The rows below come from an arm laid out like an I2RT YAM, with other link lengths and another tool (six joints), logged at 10 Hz.
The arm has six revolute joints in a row. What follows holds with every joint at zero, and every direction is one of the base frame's.
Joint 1 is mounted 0.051 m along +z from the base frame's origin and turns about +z.
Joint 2 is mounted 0.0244 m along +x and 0.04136 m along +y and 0.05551 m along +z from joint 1 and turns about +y.
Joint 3 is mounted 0.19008 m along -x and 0.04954 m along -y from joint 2 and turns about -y.
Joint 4 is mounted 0.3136 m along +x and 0.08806 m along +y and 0.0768 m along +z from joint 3 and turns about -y.
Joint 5 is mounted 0.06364 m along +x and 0.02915 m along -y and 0.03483 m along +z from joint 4 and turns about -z.
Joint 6 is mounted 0.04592 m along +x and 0.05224 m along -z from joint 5 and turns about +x.
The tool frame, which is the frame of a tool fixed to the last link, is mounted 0.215 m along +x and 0.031 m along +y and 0.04 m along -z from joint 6; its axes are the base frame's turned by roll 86.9, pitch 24.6 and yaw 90 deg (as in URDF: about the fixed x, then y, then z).
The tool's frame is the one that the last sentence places.
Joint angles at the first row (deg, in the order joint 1, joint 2, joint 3, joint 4, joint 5, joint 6):
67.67, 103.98, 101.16, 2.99, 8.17, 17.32
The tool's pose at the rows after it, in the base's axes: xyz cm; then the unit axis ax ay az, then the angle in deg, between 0 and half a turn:
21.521 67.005 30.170 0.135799 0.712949 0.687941 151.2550
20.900 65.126 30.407 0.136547 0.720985 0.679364 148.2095
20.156 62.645 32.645 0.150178 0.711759 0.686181 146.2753
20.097 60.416 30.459 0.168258 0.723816 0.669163 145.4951
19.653 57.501 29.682 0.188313 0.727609 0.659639 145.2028
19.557 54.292 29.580 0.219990 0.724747 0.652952 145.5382
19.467 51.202 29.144 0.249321 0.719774 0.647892 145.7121
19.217 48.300 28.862 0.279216 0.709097 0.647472 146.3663
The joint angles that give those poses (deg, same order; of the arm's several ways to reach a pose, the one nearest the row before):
68.64, 101.43, 100.29, -1.30, 10.36, 15.39
70.13, 96.53, 96.09, -2.46, 14.23, 13.28
71.45, 89.95, 91.77, -3.16, 17.83, 13.09
71.89, 84.22, 84.48, -3.95, 20.47, 14.06
72.33, 76.66, 77.45, -5.88, 22.76, 15.64
72.25, 68.93, 71.73, -9.13, 24.87, 18.71
72.16, 61.10, 65.67, -11.86, 26.88, 21.53
72.16, 53.11, 59.78, -14.41, 28.64, 24.78

